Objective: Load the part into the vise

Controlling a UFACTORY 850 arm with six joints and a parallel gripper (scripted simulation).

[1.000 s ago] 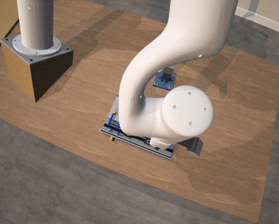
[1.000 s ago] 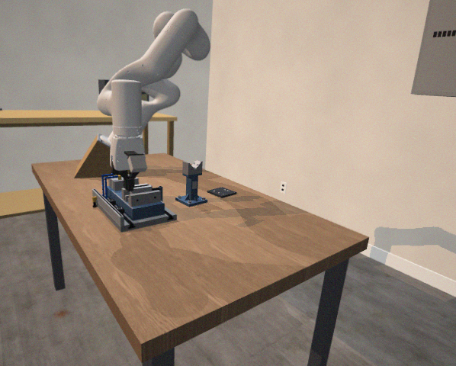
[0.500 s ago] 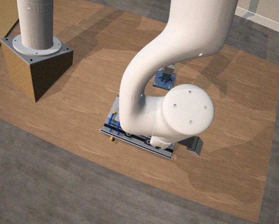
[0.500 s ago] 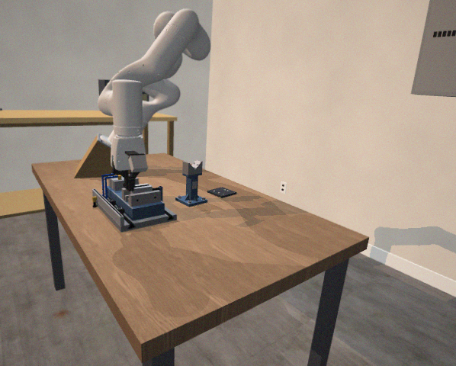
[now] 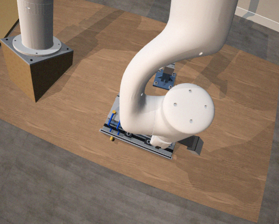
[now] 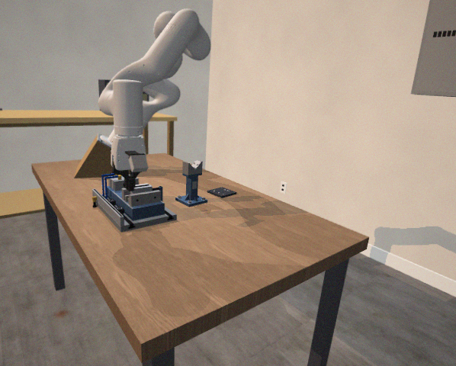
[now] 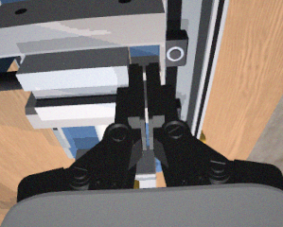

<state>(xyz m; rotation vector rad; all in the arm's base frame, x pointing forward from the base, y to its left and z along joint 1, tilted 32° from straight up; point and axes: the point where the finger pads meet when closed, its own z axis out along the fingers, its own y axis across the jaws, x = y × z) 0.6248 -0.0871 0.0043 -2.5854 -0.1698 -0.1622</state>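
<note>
Right now my hand is 4 cm to the right of the part, 2 cm above it and 1 cm past it. The rest, counted from my hand: work stop (8 cm to the left, 3 cm below, 1 cm behind); then moving jaw (4 cm below, 4 cm behind, 3 cm to the left); then fixed jaw (4 cm to the left, 4 cm below, 2 cm ahead).
</note>
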